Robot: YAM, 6 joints.
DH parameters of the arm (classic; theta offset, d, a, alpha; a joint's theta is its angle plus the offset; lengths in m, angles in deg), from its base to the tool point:
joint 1: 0 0.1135 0.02 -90
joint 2: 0 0 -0.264 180
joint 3: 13.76 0 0.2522 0
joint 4: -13.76 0 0.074 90
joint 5: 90 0 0 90
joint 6: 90 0.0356 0 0
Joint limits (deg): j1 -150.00..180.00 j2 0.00..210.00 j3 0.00..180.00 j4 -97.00..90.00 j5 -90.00..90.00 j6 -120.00..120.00
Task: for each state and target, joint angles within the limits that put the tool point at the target. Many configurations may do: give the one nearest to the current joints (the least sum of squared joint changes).
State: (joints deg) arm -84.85 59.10 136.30 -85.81 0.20 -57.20
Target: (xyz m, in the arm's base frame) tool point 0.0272 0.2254 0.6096
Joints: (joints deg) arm -96.64 49.28 159.60 -57.67 -1.57 -57.20
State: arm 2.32 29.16 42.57 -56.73 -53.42 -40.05
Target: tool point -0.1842 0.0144 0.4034
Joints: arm 4.99 0.00 81.33 -56.62 -58.53 -40.05
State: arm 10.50 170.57 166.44 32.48 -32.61 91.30
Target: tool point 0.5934 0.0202 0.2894
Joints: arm -0.09 173.95 176.83 44.74 -36.36 91.30
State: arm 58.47 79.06 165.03 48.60 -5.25 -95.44
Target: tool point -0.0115 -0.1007 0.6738
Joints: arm 82.28 92.32 176.03 71.19 3.44 -95.44
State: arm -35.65 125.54 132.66 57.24 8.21 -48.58
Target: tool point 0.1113 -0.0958 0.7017
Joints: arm -38.65 99.33 147.99 58.83 8.56 -48.58
